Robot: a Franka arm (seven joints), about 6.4 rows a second.
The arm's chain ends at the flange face. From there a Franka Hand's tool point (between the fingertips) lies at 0.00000 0.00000 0.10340 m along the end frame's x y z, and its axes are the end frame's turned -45 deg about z.
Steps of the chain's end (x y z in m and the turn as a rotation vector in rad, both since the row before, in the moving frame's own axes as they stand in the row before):
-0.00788 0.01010 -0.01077 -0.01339 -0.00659 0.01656
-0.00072 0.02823 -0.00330 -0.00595 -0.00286 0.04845
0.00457 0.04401 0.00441 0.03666 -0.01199 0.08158
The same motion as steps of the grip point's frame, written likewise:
-0.01418 0.00205 -0.01078 -0.00481 -0.01413 0.01656
-0.02112 0.01966 -0.00330 -0.00218 -0.00623 0.04845
-0.02594 0.03087 0.00433 0.03440 0.01744 0.08158

